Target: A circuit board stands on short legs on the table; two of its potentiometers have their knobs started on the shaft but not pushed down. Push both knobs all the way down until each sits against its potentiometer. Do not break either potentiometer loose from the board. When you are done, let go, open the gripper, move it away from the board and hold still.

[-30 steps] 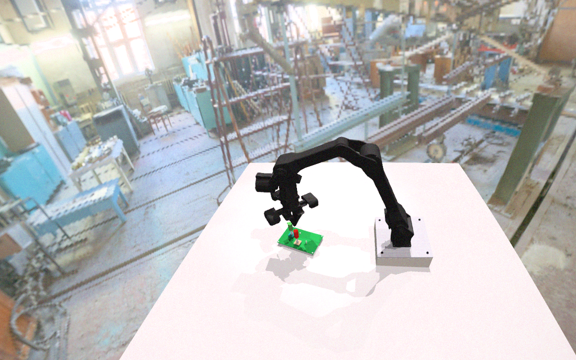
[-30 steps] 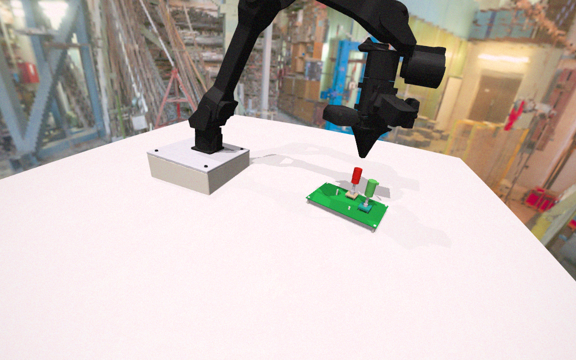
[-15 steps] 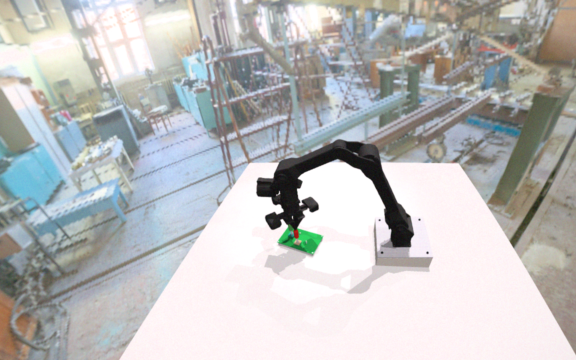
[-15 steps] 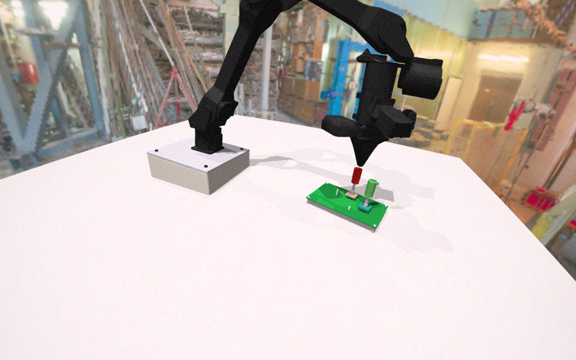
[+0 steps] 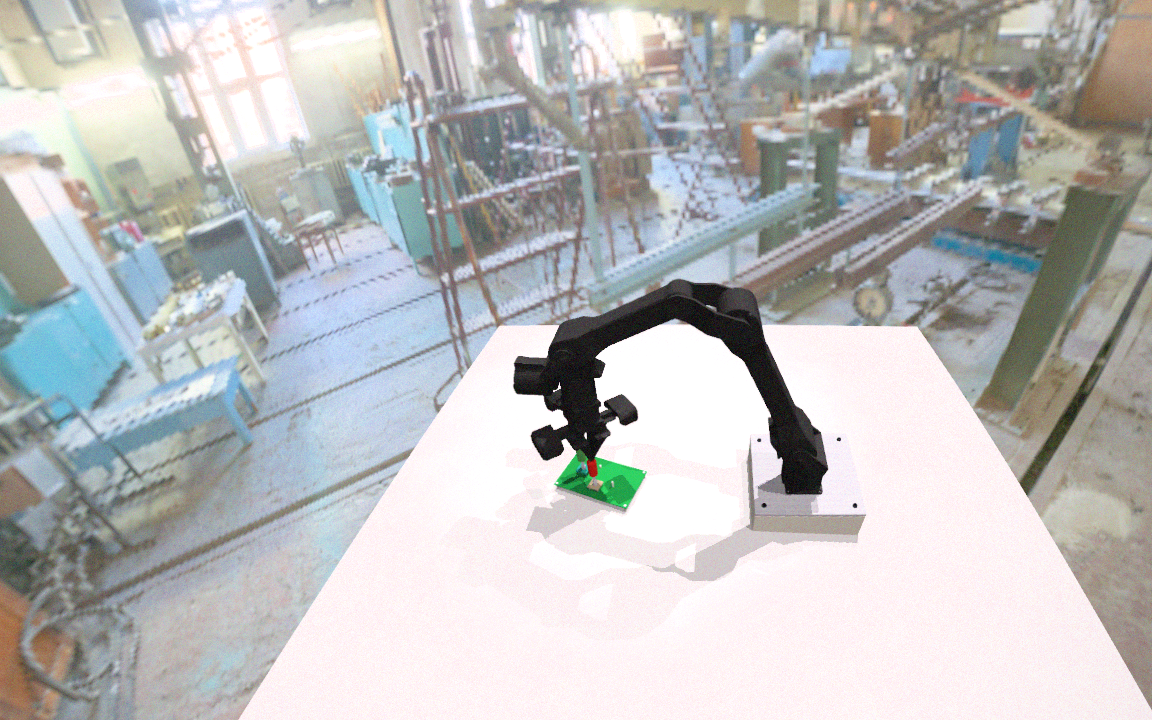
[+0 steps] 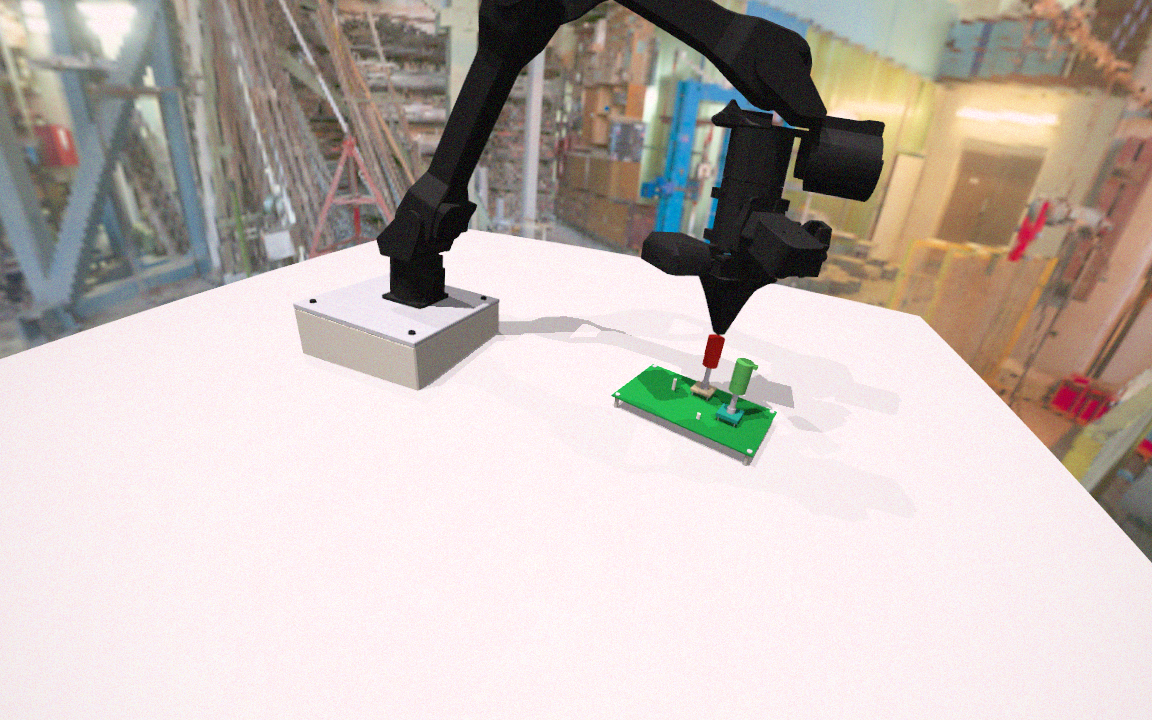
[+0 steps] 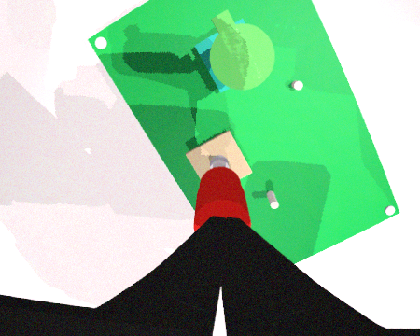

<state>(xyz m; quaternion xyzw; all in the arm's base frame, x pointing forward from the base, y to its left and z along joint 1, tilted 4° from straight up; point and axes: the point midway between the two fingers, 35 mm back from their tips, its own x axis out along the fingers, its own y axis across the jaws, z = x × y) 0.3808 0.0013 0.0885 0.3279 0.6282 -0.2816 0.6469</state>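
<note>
My gripper tip is now 2 cm above the red knob. Round my gripper tip: green knob (3 cm ahead, 4 cm to the right, 2 cm below).
</note>
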